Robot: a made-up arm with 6 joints.
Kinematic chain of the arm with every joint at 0, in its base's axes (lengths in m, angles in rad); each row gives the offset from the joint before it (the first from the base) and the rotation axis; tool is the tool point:
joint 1: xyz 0 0 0.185 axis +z
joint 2: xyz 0 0 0 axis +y
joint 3: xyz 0 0 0.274 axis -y
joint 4: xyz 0 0 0 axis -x
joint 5: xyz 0.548 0 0 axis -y
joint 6: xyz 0 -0.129 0 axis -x
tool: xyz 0 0 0
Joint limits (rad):
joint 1: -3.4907..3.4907
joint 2: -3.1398..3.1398
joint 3: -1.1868..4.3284
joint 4: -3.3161..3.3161
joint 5: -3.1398..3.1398
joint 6: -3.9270..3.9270
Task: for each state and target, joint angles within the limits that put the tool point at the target. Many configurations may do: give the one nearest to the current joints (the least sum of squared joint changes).
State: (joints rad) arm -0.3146 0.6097 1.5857 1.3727 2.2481 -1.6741
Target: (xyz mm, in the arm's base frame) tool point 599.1 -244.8 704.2
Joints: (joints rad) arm -0.3447 1.0807 1.6218 1.3525 2.2481 -1.6741
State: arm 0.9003 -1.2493 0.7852 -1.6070 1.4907 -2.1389
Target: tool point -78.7 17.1 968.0
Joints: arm 0.6398 -0.5661 1.0407 -2.0607 1.4907 -2.1389
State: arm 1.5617 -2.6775 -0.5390 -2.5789 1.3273 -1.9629
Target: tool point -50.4 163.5 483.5
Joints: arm 1.2384 -1.8923 -0.9781 -2.4701 1.3273 -1.9629
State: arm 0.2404 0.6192 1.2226 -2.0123 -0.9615 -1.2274
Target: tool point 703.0 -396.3 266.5
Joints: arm -0.5623 1.1135 1.2635 -1.8823 -0.9615 -1.2274
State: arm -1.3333 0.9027 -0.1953 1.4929 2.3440 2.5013
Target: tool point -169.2 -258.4 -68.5
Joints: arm -1.9872 0.3057 -1.0710 1.1709 2.3440 2.5013
